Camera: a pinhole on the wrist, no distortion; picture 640 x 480 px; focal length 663.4 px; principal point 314.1 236.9 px. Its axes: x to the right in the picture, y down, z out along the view. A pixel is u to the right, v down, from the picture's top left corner.
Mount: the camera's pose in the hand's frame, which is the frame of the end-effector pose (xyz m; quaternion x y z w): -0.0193 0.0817 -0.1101 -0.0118 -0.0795 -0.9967 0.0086
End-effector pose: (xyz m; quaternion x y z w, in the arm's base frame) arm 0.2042 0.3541 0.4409 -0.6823 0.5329 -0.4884 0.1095
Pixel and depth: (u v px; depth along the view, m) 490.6 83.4 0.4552
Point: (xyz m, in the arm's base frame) 0.3063 0.2391 0.0342
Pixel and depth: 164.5 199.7 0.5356
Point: 0.3979 0.0267 0.1651
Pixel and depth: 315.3 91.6 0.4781
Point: 0.3133 0.1291 0.0875
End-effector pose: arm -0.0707 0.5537 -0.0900 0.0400 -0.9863 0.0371 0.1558
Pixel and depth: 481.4 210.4 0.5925
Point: -0.0851 0.7192 -0.6007
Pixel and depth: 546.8 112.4 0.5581
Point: -0.0318 0.7998 -0.5770
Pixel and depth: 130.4 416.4 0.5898
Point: -0.3744 0.5208 -0.5095
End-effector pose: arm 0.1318 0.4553 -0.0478 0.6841 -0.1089 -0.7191 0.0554
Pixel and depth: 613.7 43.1 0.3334
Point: -0.0810 0.2880 0.1733
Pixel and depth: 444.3 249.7 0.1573
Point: 0.0811 0.3696 0.0234
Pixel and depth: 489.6 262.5 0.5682
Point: -0.3255 0.3846 0.1572
